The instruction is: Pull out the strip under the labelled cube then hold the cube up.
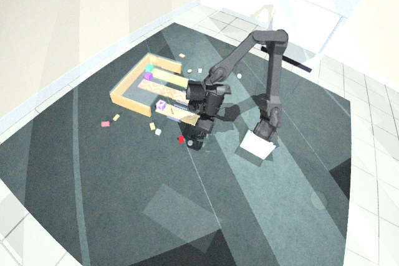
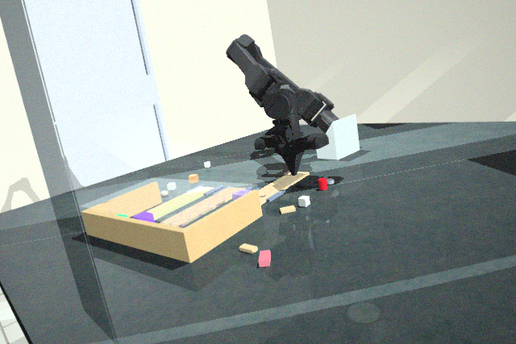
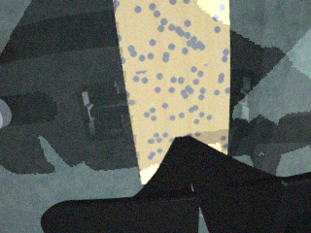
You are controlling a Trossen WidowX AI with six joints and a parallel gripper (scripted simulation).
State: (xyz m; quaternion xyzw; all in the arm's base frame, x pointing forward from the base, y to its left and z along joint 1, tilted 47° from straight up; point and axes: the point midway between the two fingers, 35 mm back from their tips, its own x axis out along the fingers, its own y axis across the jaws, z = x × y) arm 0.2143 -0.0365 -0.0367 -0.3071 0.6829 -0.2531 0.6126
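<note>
The cream strip is 100 mm ahead of my gripper tip and 10 mm to the left of it. The rest, counted from my gripper tip: labelled cube 210 mm ahead, 30 mm to the left, 20 mm above; then red cylinder 50 mm ahead, 120 mm to the left, 10 mm above; then pink block 350 mm ahead, 220 mm to the left.
</note>
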